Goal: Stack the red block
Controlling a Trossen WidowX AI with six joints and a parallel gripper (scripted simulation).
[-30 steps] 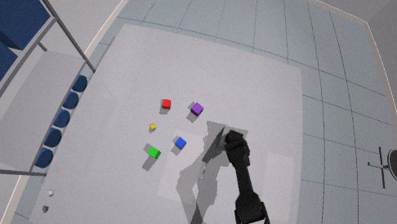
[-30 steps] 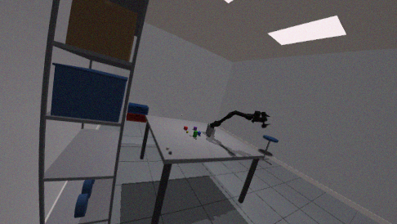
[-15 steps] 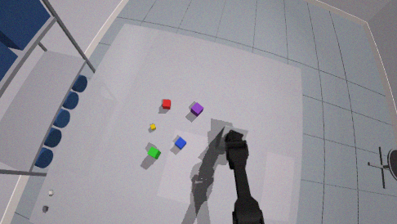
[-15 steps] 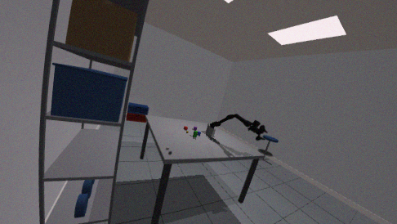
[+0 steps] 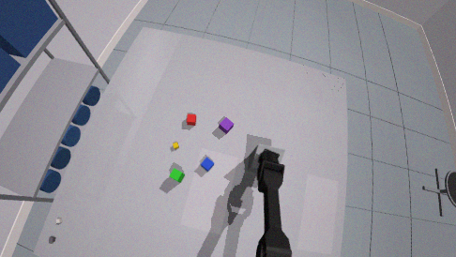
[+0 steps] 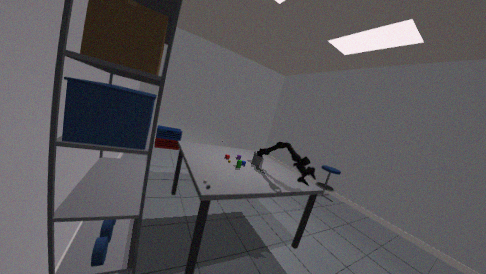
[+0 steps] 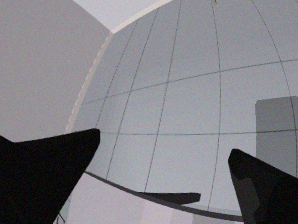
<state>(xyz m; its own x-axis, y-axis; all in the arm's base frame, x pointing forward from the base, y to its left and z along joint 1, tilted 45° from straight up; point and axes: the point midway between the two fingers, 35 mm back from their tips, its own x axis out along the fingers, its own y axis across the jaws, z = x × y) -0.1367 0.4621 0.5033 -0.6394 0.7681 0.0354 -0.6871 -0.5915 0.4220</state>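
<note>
The red block lies 790 mm to the right of my gripper tip, 520 mm ahead of it and 100 mm below it. Round my gripper tip: small yellow block: 650 mm to the right, 540 mm ahead, 110 mm below; blue block: 620 mm to the right, 380 mm ahead, 100 mm below; purple block: 820 mm to the right, 360 mm ahead, 100 mm below.
</note>
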